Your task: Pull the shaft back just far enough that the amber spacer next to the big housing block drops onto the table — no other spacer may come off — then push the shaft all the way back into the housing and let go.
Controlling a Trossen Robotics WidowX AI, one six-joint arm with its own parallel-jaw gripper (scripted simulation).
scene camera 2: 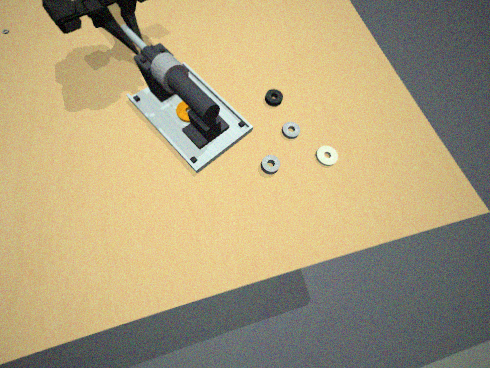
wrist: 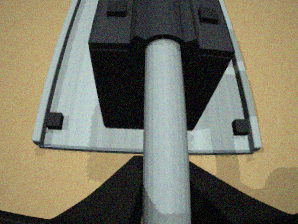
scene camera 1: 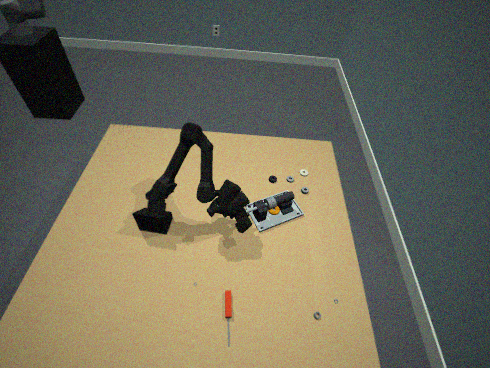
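Note:
My gripper (scene camera 2: 142, 53) (wrist: 157, 166) is what I can see here, and it's visible from both of those cameras.

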